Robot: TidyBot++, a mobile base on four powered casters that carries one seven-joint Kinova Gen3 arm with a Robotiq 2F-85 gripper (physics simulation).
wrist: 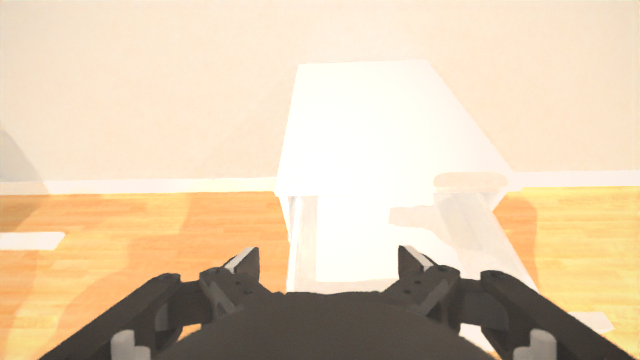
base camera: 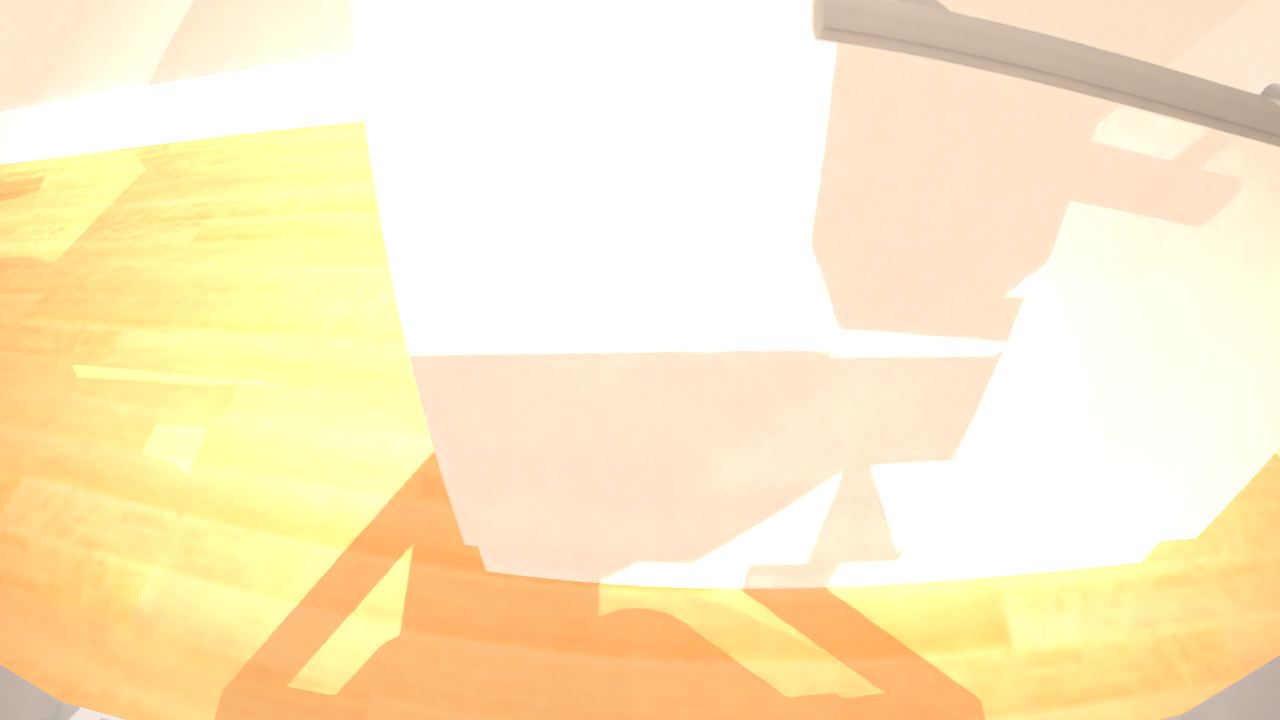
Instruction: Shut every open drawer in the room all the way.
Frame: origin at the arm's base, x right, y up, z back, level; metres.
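Where they show: gripper, fingertip midpoint: (wrist: pixel 328 261).
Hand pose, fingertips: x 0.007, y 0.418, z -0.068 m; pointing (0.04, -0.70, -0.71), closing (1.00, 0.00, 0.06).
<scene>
Each offset is from my fingertips to the top centre of the thing. "*": to the spot under its first point. Level surfaces: height alone.
A white drawer cabinet (base camera: pixel 626 447) (wrist: pixel 375 125) stands against the wall, very close in the base camera view and washed out by light. In the wrist view its upper drawer {* dx +0.296, dy -0.237, dz -0.132 m} (wrist: pixel 500 240) is open, pulled out toward me, with its inside showing below the cabinet top. The drawer's front panel is hidden behind the gripper. A grey bar handle {* dx +0.080, dy -0.505, dz -0.172 m} (base camera: pixel 1029 69) crosses the upper right of the base camera view; which drawer it belongs to I cannot tell. My gripper (wrist: pixel 328 261) is open and empty, its fingertips appearing over the open drawer in the wrist view.
The wall (wrist: pixel 150 90) rises behind the cabinet, with a white baseboard (wrist: pixel 150 185) at its foot. Wooden floor {dy -0.815 m} (base camera: pixel 223 313) (wrist: pixel 225 215) shows on both sides of the cabinet. A white flat piece (wrist: pixel 30 241) lies on the floor at the left in the wrist view.
</scene>
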